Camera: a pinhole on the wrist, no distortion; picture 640 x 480 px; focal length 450.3 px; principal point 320.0 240.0 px. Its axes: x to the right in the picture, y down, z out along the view. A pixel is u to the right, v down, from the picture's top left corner.
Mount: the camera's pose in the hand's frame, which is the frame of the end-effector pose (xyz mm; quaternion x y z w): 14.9 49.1 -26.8 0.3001 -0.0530 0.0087 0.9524
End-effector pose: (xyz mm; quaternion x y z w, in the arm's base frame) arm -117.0 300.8 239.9 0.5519 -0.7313 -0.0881 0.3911
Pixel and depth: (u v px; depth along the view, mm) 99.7 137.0 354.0
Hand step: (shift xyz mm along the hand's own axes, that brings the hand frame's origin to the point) -187.3 -217.3 196.8
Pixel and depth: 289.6 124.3 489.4
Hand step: -58.7 -333.7 296.4
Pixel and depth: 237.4 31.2 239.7
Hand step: -46.4 -178.6 100.3
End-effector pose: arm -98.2 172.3 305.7 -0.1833 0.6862 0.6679 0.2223
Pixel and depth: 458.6 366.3 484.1
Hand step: 110.1 -119.0 460.7
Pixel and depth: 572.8 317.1 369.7
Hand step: 182.8 -113.8 332.4
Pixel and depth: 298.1 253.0 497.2
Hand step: -57.4 -223.4 383.7
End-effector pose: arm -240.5 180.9 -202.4 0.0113 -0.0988 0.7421 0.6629
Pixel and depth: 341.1 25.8 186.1
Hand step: 10.0 -130.2 75.1
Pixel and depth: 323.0 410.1 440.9
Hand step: -32.4 -66.9 427.6
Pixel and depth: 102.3 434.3 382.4
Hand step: -213.5 -31.8 359.1
